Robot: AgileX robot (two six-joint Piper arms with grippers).
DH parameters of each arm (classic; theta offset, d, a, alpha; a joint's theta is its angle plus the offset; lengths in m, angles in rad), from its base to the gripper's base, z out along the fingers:
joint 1: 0 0.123 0 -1.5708
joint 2: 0.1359 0 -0.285 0
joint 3: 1.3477 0 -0.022 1.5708
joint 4: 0 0.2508 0 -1.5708
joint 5: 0 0 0.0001 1.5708
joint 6: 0 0.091 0 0
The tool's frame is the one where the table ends.
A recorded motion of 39 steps. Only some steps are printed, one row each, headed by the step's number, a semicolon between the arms.
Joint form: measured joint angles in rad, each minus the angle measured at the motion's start. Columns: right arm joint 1, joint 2, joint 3, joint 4, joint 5, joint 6; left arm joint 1, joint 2, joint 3, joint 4, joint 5, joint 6.
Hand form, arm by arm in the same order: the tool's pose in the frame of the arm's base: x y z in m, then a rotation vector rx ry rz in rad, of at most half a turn. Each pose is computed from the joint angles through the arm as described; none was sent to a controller.
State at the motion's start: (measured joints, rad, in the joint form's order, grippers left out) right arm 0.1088 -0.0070 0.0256 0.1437 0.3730 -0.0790; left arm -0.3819 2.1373 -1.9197 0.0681 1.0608 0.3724
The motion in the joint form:
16: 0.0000 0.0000 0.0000 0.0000 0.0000 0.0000; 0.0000 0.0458 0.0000 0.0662 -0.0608 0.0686
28: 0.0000 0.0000 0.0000 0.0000 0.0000 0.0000; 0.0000 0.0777 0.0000 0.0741 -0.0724 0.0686
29: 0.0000 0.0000 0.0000 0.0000 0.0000 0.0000; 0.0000 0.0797 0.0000 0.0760 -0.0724 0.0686
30: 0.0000 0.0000 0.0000 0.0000 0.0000 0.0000; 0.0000 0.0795 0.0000 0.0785 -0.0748 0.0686
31: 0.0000 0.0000 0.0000 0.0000 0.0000 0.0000; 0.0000 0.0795 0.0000 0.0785 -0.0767 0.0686
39: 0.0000 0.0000 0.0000 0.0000 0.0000 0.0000; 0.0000 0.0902 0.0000 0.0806 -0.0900 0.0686
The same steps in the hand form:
16: 0.0520 0.0105 0.1717 -0.0865 1.8724 0.1617; 0.4489 -0.1692 0.2262 1.1605 2.4878 0.1914
28: 0.0520 0.0105 0.1717 -0.0865 1.8724 0.1617; 0.4529 -0.1703 0.2113 1.1762 2.5025 0.2003
29: 0.0520 0.0105 0.1717 -0.0865 1.8724 0.1617; 0.4531 -0.1702 0.2104 1.1781 2.5037 0.2027
30: 0.0520 0.0105 0.1717 -0.0865 1.8724 0.1617; 0.4534 -0.1701 0.2106 1.1783 2.5006 0.2058
31: 0.0520 0.0105 0.1717 -0.0865 1.8724 0.1617; 0.4535 -0.1702 0.2106 1.1777 2.4988 0.2057
39: 0.0520 0.0105 0.1717 -0.0865 1.8724 0.1617; 0.4554 -0.1709 0.2059 1.1797 2.4949 0.2074

